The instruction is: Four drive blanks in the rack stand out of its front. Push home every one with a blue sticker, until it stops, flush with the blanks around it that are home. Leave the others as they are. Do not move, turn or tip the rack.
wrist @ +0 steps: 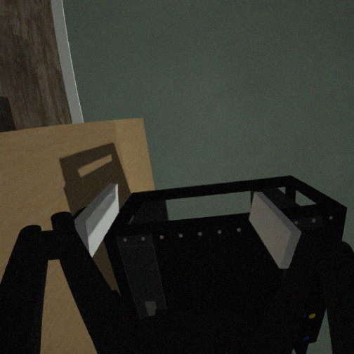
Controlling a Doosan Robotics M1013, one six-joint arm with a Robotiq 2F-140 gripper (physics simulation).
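Note:
The black rack fills the lower middle of the wrist view, with an open top frame and a row of small pale dots along its front top rail. A dark grey blank with a pale patch near its lower end shows at the rack's left. At the lower right, a dark part bears a yellow spot, a blue spot and a faint blue spot beside the yellow one. Which blanks stand out is too dark to tell. My gripper is open and empty, its pale pads spread across the rack's front in the view.
A light wooden table top lies at the left, with the rack's shadow on it. A dark green surface spreads beyond the rack and table. A brown wood-grain surface and a pale curved strip show at the upper left.

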